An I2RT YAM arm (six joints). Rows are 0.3 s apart.
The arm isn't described. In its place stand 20 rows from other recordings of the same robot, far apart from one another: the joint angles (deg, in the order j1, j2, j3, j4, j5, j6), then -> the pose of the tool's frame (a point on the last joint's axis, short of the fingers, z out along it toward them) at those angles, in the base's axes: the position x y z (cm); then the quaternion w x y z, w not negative.
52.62, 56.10, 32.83, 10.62, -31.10, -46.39 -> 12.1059, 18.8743, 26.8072, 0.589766, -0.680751, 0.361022, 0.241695
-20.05, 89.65, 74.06, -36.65, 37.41, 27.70 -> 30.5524, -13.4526, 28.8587, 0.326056, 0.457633, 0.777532, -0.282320
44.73, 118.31, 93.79, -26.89, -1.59, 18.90 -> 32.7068, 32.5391, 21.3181, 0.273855, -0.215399, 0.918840, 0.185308
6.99, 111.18, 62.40, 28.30, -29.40, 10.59 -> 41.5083, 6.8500, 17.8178, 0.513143, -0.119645, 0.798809, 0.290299
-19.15, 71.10, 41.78, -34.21, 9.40, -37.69 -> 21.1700, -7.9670, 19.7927, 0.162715, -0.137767, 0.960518, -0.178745
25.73, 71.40, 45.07, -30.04, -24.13, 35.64 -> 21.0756, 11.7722, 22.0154, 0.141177, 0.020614, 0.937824, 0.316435
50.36, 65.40, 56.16, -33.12, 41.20, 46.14 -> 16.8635, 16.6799, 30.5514, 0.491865, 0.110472, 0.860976, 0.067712
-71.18, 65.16, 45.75, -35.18, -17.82, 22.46 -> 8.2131, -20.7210, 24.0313, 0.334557, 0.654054, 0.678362, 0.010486
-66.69, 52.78, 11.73, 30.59, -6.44, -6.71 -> 7.9657, -17.4781, 18.8226, 0.537893, 0.352465, 0.682620, -0.347086
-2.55, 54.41, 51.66, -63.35, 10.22, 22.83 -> 15.7690, -1.3345, 27.6678, 0.218355, 0.232053, 0.946586, -0.049468
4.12, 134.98, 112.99, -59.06, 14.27, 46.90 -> 47.2541, 2.5240, 15.6958, 0.123202, 0.369810, 0.917558, -0.078415
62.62, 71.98, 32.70, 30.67, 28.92, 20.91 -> 13.9428, 23.1781, 24.0140, 0.597038, -0.109221, 0.744036, 0.279333
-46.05, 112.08, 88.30, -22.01, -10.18, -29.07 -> 31.2445, -31.5046, 23.6097, 0.347234, 0.103225, 0.917658, -0.163327
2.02, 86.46, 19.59, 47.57, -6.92, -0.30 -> 25.8000, 1.3392, 13.9123, 0.576711, -0.051392, 0.813273, 0.057887
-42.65, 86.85, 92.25, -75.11, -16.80, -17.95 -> 21.3824, -18.2976, 35.8519, 0.222998, 0.183145, 0.956774, 0.036241
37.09, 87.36, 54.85, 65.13, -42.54, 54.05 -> 24.9610, 21.8884, 35.0175, 0.447899, -0.248777, 0.489405, 0.705676
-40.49, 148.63, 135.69, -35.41, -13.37, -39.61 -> 43.8704, -36.3731, 17.3369, 0.340302, -0.034256, 0.928606, -0.143914
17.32, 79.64, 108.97, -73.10, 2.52, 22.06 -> 22.5619, 6.8719, 46.9723, 0.376348, 0.046649, 0.918353, 0.113198
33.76, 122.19, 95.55, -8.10, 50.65, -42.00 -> 41.9255, 24.7131, 22.5666, 0.390880, -0.335132, 0.753887, -0.408109
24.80, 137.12, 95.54, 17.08, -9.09, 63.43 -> 48.4087, 22.9876, 13.0163, 0.340776, 0.236853, 0.805384, 0.423236
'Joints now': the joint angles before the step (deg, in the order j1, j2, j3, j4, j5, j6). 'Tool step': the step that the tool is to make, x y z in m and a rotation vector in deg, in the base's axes. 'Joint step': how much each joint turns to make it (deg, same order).
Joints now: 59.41 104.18 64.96 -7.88 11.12 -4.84
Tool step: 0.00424 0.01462 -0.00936 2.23 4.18 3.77
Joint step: 0.01 3.76 2.79 0.70 -6.03 0.46
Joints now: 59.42 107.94 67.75 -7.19 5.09 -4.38
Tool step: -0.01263 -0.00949 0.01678 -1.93 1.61 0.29
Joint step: 0.90 -4.01 -0.28 -6.27 0.09 0.74
